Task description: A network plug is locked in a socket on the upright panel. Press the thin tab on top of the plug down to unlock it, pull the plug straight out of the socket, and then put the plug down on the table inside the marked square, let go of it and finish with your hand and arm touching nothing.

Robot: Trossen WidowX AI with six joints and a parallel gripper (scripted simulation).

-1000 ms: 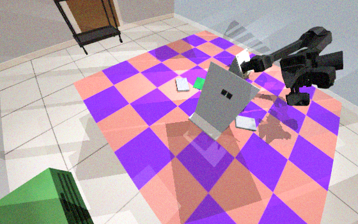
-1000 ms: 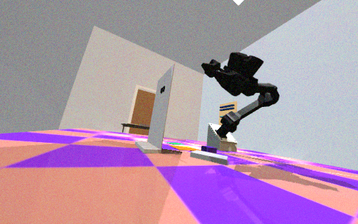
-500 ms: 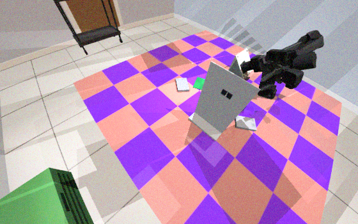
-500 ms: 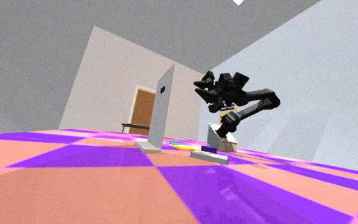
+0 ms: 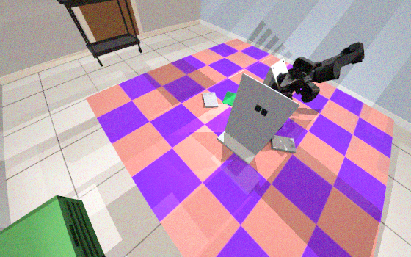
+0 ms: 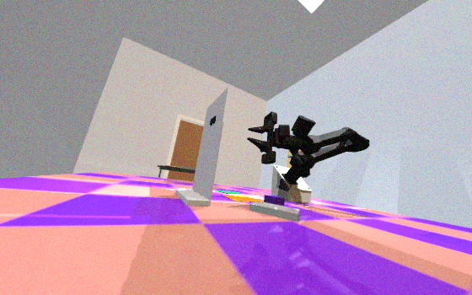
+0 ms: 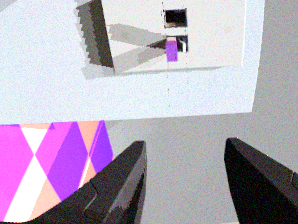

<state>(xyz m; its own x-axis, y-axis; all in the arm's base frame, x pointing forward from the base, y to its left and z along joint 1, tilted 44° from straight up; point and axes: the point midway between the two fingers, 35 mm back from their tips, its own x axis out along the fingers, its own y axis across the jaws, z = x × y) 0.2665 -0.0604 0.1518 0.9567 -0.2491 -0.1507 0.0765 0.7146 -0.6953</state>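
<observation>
The network plug lies 12 cm ahead of my gripper tip and 1 cm to the right of it. Also, from my gripper tip: orange marked square 4 cm behind, 5 cm to the right, 22 cm below; green square 8 cm behind, 20 cm to the right, 22 cm below; grey upright panel 14 cm ahead, 1 cm to the right, 9 cm below.
</observation>
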